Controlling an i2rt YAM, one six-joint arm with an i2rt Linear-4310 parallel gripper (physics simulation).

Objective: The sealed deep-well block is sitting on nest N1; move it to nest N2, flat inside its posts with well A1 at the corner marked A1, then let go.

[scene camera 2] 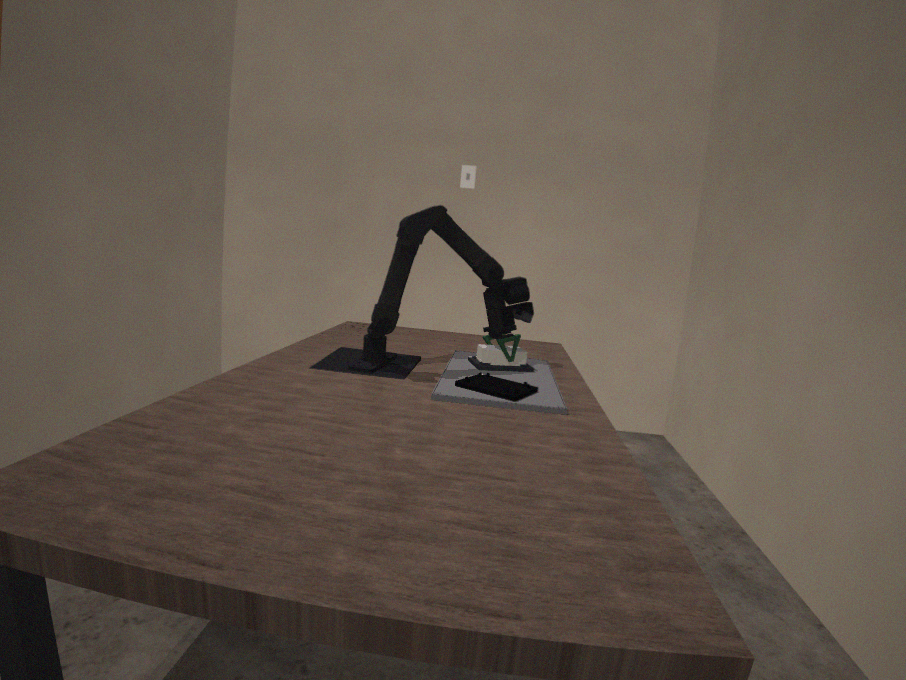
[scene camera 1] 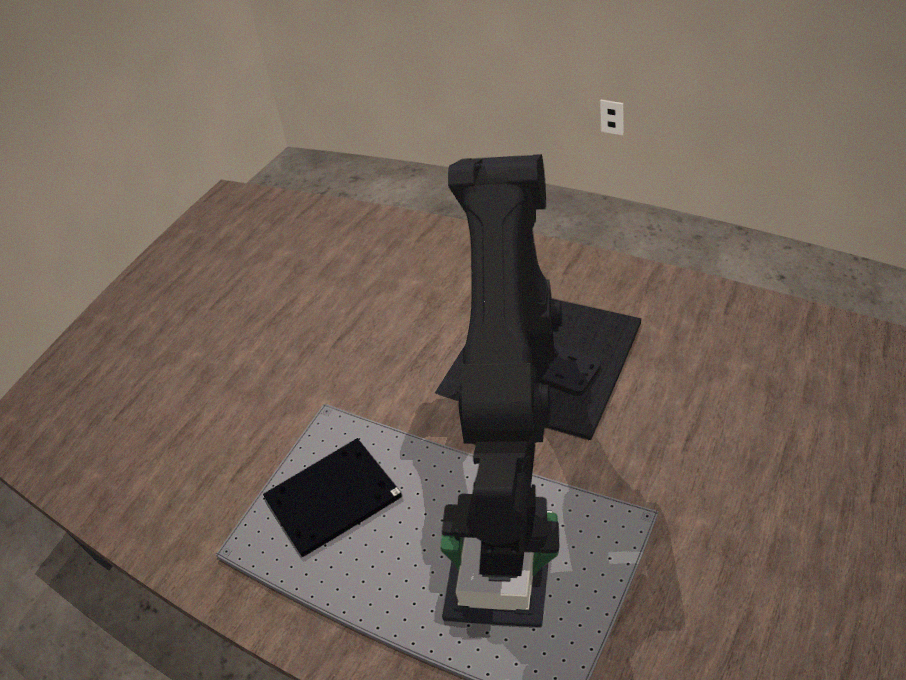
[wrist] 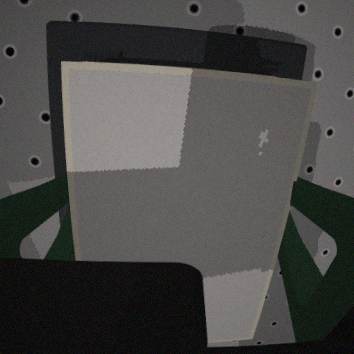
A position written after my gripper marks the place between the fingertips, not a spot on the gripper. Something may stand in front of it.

Observation:
My gripper [scene camera 1: 497, 570] grips a white block [scene camera 1: 473, 590]. Further things: a black nest plate [scene camera 1: 316, 505] and a grey perforated plate [scene camera 1: 388, 575].
The white block is seen too in scene camera 2 [scene camera 2: 492, 354] and in the wrist view [wrist: 164, 163]. My gripper is seen too in scene camera 2 [scene camera 2: 505, 359] and in the wrist view [wrist: 177, 177]. The black nest plate is seen too in scene camera 2 [scene camera 2: 498, 387].

